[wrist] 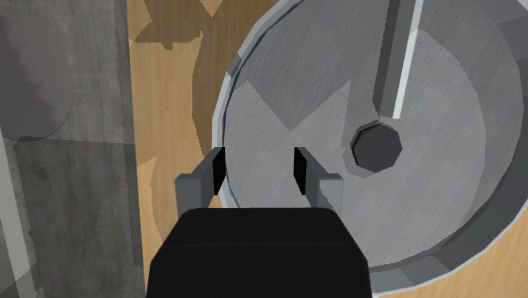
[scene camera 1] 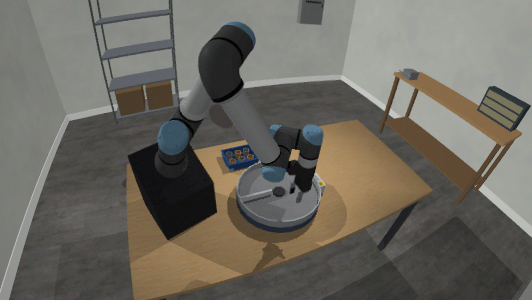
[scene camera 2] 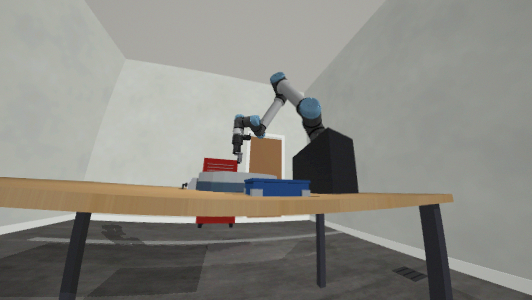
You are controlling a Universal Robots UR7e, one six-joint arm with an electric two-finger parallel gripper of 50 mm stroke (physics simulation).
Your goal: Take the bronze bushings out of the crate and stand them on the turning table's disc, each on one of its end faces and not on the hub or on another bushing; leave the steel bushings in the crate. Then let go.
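Pixels of known places: gripper, fingertip midpoint: [wrist: 259, 161] [scene camera 1: 295, 197] [scene camera 2: 239, 162]; arm's base, origin of the base link: [scene camera 1: 171, 162] [scene camera 2: 323, 145].
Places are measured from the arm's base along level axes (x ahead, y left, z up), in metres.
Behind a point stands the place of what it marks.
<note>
The blue crate [scene camera 1: 242, 165] @(y 0.108, x 0.406, z -0.261 m) [scene camera 2: 277, 188] @(y 0.244, x 0.447, z -0.261 m) stands beside the turning table [scene camera 2: 220, 186] @(y 0.000, x 0.582, z -0.261 m). In scene camera 1 it holds orange-brown bronze bushings [scene camera 1: 232, 161] @(y 0.163, x 0.368, z -0.260 m) and grey steel bushings [scene camera 1: 242, 158] @(y 0.159, x 0.431, z -0.257 m); the arm hides part of its right end. Inside the crate is hidden in scene camera 2. The grey disc [scene camera 1: 277, 211] @(y -0.284, x 0.392, z -0.230 m) [wrist: 425, 210] @(y -0.099, x 0.564, z -0.231 m) has a dark hub [scene camera 1: 278, 191] @(y -0.182, x 0.461, z -0.223 m) [wrist: 377, 148] @(y -0.181, x 0.464, z -0.223 m) at its centre. No bushing shows on the visible part of the disc. My gripper [scene camera 1: 299, 198] @(y -0.333, x 0.436, z -0.102 m) [scene camera 2: 239, 160] @(y -0.333, x 0.436, z -0.102 m) [wrist: 259, 161] @(y -0.333, x 0.436, z -0.102 m) is open and empty, pointing down above the disc, between the hub and the rim.
A raised rim [wrist: 217, 125] @(y -0.379, x 0.420, z -0.199 m) surrounds the disc, and a straight bar [scene camera 1: 256, 195] @(y -0.168, x 0.343, z -0.207 m) [wrist: 392, 60] @(y -0.170, x 0.357, z -0.222 m) runs from near the hub towards the rim. A small white box with a yellow mark [scene camera 1: 321, 184] @(y -0.245, x 0.693, z -0.226 m) sits against the turning table's side. The black robot base block [scene camera 1: 175, 195] @(y -0.139, x -0.030, z -0.060 m) [scene camera 2: 327, 162] @(y 0.113, x 0.100, z -0.133 m) stands on the table.
</note>
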